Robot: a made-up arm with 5 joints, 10 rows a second.
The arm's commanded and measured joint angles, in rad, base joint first. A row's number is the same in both.
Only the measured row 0 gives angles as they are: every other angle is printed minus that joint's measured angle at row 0.
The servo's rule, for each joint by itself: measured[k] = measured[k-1] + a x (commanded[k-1-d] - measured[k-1]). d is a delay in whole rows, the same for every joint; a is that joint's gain. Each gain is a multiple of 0.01, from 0.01 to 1. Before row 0 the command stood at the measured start. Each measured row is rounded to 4 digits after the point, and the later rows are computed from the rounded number. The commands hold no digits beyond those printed.
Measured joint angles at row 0:
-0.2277 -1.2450 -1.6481 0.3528 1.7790
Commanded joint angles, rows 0 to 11:
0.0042 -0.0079 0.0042 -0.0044 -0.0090
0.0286 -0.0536 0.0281 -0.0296 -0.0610
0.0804 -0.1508 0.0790 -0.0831 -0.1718
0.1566 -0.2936 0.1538 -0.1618 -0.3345
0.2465 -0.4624 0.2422 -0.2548 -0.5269
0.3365 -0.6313 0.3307 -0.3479 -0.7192
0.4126 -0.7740 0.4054 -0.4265 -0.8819
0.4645 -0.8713 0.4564 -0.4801 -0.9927
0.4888 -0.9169 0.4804 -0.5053 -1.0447
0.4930 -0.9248 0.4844 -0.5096 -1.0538
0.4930 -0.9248 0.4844 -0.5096 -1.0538
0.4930 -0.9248 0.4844 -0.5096 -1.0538
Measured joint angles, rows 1 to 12:
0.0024 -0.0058 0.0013 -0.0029 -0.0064
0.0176 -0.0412 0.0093 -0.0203 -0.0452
0.0540 -0.1223 0.0302 -0.0611 -0.1351
0.1135 -0.2491 0.0673 -0.1266 -0.2767
0.1906 -0.4069 0.1198 -0.2099 -0.4543
0.2752 -0.5730 0.1831 -0.2996 -0.6424
0.3549 -0.7217 0.2498 -0.3821 -0.8124
0.4185 -0.8324 0.3118 -0.4458 -0.9404
0.4593 -0.8949 0.3624 -0.4845 -1.0145
0.4788 -0.9170 0.3990 -0.5008 -1.0424
0.4870 -0.9228 0.4246 -0.5065 -1.0505
0.4905 -0.9243 0.4425 -0.5085 -1.0528
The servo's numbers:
d 0
a 0.58 0.74 0.30 0.65 0.71

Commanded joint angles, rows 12 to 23:
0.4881 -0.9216 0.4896 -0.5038 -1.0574
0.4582 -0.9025 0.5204 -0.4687 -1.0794
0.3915 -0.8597 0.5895 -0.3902 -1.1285
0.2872 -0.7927 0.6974 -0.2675 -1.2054
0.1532 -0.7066 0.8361 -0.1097 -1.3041
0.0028 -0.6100 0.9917 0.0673 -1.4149
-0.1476 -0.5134 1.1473 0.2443 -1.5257
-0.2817 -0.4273 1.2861 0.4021 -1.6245
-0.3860 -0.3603 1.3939 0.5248 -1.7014
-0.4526 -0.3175 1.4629 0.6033 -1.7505
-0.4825 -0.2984 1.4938 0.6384 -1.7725
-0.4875 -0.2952 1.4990 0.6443 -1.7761
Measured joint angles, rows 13 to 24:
0.4891 -0.9223 0.4566 -0.5054 -1.0561
0.4712 -0.9076 0.4757 -0.4815 -1.0726
0.4250 -0.8722 0.5098 -0.4222 -1.1123
0.3451 -0.8134 0.5661 -0.3216 -1.1784
0.2338 -0.7344 0.6471 -0.1839 -1.2676
0.0998 -0.6423 0.7505 -0.0206 -1.3722
-0.0437 -0.5469 0.8695 0.1516 -1.4812
-0.1817 -0.4584 0.9945 0.3144 -1.5829
-0.3002 -0.3858 1.1143 0.4512 -1.6670
-0.3886 -0.3353 1.2189 0.5501 -1.7263
-0.4431 -0.3080 1.3014 0.6075 -1.7591
-0.4689 -0.2985 1.3607 0.6314 -1.7712

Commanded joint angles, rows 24 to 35:
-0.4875 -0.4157 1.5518 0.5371 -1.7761
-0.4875 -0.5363 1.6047 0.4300 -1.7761
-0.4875 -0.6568 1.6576 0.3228 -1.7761
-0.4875 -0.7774 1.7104 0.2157 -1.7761
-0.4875 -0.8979 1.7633 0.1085 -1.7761
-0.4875 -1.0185 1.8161 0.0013 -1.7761
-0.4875 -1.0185 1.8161 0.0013 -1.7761
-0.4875 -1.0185 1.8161 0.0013 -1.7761
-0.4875 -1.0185 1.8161 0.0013 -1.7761
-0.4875 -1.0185 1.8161 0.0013 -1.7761
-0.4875 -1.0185 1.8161 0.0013 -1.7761
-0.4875 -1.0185 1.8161 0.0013 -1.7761
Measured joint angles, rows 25 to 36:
-0.4797 -0.3852 1.4180 0.5701 -1.7747
-0.4842 -0.4970 1.4740 0.4790 -1.7757
-0.4861 -0.6153 1.5291 0.3775 -1.7760
-0.4869 -0.7353 1.5835 0.2723 -1.7761
-0.4872 -0.8556 1.6374 0.1658 -1.7761
-0.4874 -0.9761 1.6910 0.0589 -1.7761
-0.4875 -1.0075 1.7285 0.0215 -1.7761
-0.4875 -1.0156 1.7548 0.0084 -1.7761
-0.4875 -1.0177 1.7732 0.0038 -1.7761
-0.4875 -1.0183 1.7861 0.0022 -1.7761
-0.4875 -1.0184 1.7951 0.0016 -1.7761
-0.4875 -1.0185 1.8014 0.0014 -1.7761

